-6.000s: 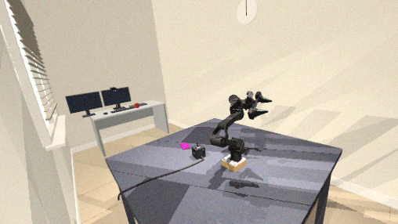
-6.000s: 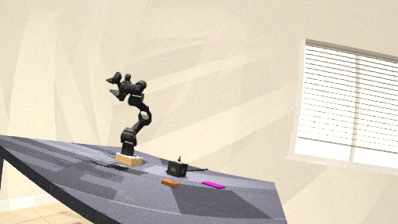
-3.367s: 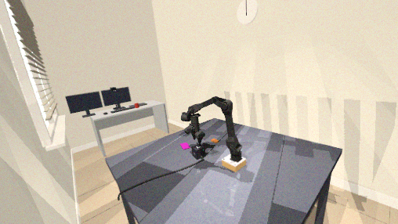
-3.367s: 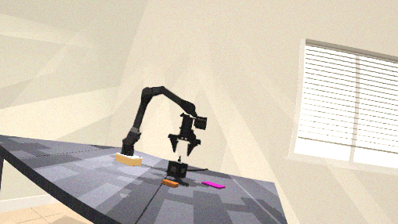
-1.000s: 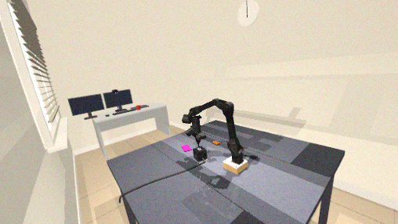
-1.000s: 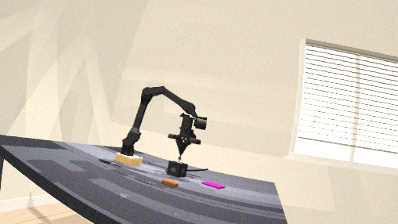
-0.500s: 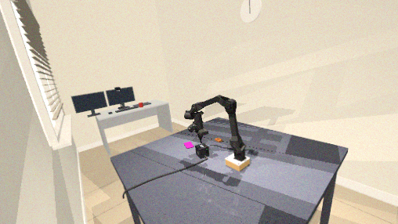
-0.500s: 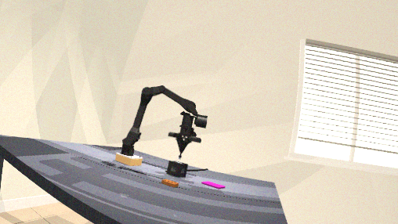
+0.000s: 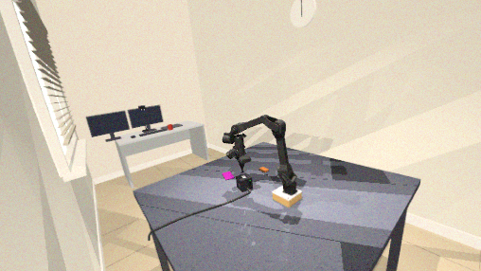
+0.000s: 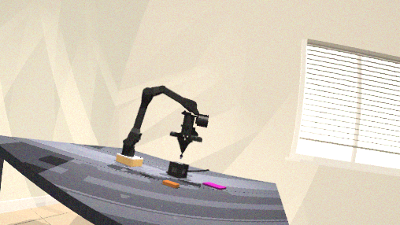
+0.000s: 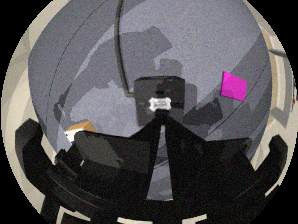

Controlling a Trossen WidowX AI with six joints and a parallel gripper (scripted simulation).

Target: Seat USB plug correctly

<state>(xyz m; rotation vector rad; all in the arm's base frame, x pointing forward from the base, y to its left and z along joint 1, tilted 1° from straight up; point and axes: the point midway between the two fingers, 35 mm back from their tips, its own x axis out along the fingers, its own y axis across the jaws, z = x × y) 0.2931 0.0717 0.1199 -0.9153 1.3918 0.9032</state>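
The USB plug is 2 cm below my gripper tip. The rest, counted from my gripper tip: orange block 5 cm ahead, 26 cm to the right, 13 cm below; magenta block 21 cm ahead, 5 cm to the right, 13 cm below.
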